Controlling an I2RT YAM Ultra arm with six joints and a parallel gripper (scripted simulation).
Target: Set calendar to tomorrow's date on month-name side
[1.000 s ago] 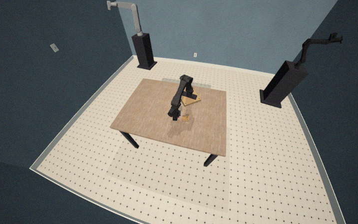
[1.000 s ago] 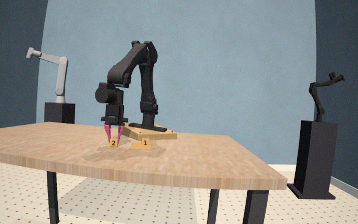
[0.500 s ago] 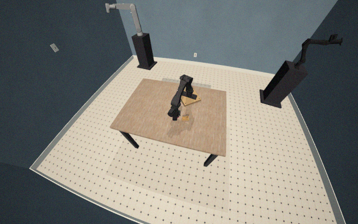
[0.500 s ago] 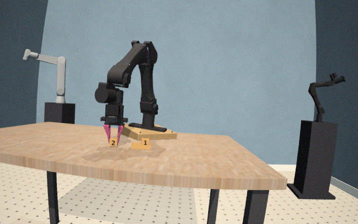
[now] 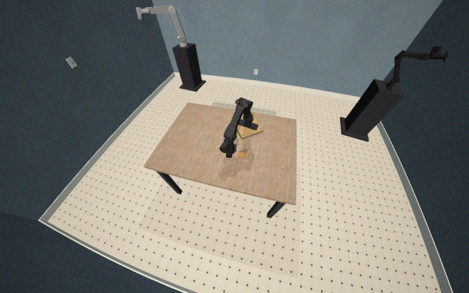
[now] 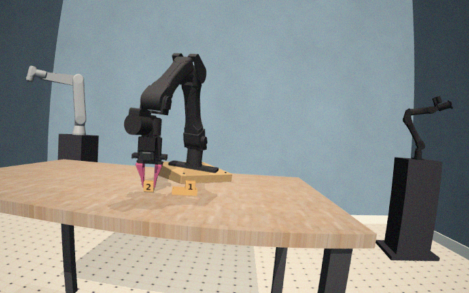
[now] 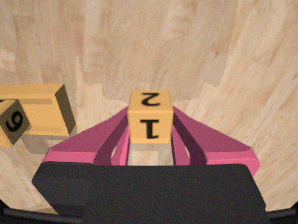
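Right now the digit cube is right at my hand. The rest, counted from my hand: tan tray: 10 cm to the left, 4 cm behind, 1 cm below.
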